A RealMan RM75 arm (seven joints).
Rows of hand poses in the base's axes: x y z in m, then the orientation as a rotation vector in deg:
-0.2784 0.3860 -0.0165 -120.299 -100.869 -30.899
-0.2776 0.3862 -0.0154 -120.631 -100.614 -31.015
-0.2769 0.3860 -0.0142 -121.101 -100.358 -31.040
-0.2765 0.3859 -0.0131 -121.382 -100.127 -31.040
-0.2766 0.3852 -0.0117 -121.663 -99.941 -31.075
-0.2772 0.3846 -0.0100 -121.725 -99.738 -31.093
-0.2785 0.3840 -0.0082 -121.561 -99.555 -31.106
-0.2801 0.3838 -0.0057 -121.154 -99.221 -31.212
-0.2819 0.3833 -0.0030 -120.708 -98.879 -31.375
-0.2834 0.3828 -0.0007 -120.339 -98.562 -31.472
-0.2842 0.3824 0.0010 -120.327 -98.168 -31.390
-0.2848 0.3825 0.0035 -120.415 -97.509 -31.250
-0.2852 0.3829 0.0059 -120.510 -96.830 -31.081
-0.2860 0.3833 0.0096 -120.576 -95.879 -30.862
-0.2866 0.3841 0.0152 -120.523 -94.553 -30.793
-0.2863 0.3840 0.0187 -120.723 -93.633 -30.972
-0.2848 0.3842 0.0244 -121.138 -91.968 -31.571
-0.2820 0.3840 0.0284 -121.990 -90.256 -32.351
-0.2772 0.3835 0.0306 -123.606 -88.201 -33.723
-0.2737 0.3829 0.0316 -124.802 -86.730 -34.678
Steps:
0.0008 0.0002 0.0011 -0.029 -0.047 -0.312
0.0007 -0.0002 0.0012 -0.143 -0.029 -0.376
0.0004 -0.0001 0.0011 -0.048 0.028 -0.255
-0.0001 -0.0007 0.0014 -0.063 -0.015 -0.241
-0.0006 -0.0006 0.0017 0.078 0.065 -0.123
-0.0013 -0.0006 0.0018 0.207 0.122 0.013
-0.0016 -0.0002 0.0025 0.471 0.200 0.071
-0.0018 -0.0005 0.0027 0.517 0.178 0.081
-0.0015 -0.0005 0.0023 0.436 0.186 0.058
-0.0008 -0.0004 0.0017 0.198 0.239 -0.146
-0.0006 0.0001 0.0025 0.261 0.372 -0.306
-0.0004 0.0004 0.0024 0.258 0.397 -0.315
-0.0008 0.0004 0.0037 0.406 0.562 -0.410
-0.0006 0.0008 0.0056 0.727 0.669 -0.538
0.0003 -0.0001 0.0035 0.414 0.255 -0.550
0.0015 0.0002 0.0057 0.786 0.262 -1.082
0.0028 -0.0002 0.0040 0.556 0.046 -1.386
0.0048 -0.0005 0.0022 0.354 -0.394 -2.078
0.0035 -0.0006 0.0010 0.195 -0.289 -1.505

